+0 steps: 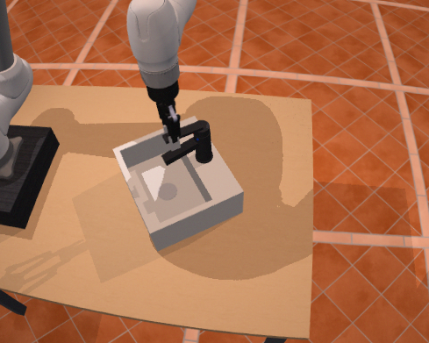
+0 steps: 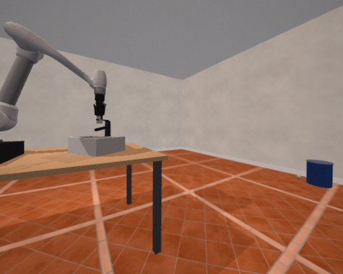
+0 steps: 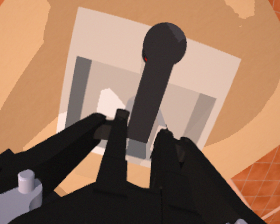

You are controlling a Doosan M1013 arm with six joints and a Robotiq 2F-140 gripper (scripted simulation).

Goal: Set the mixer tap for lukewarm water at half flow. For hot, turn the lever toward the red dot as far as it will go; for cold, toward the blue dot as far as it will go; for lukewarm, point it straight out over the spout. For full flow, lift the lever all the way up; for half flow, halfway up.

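Right now my hand is 30 mm short of the lever and 10 mm to the right of it. The rest, counted from my hand: black mixer tap (60 mm ahead, 20 mm to the left, 50 mm below); grey sink basin (30 mm behind, 10 mm to the right, 230 mm below).
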